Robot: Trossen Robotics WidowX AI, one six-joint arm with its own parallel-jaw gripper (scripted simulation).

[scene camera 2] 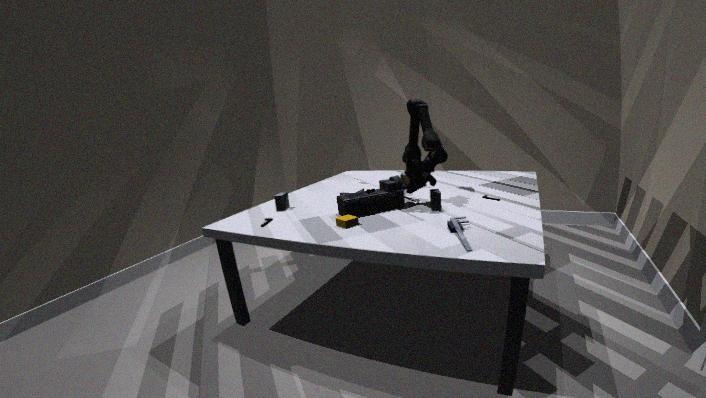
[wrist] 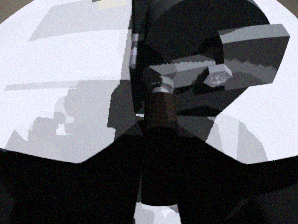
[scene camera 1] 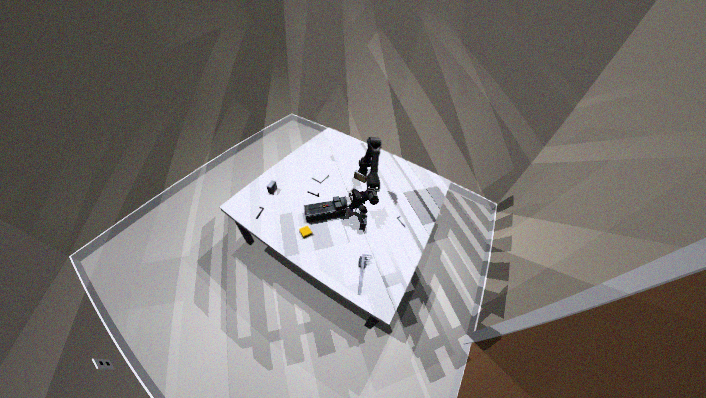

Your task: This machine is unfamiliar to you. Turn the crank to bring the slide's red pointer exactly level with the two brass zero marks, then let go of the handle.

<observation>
I see my gripper [scene camera 2: 408,193] and a dark crank handle [wrist: 159,187].
My gripper shows as well in the wrist view [wrist: 155,127].
</observation>
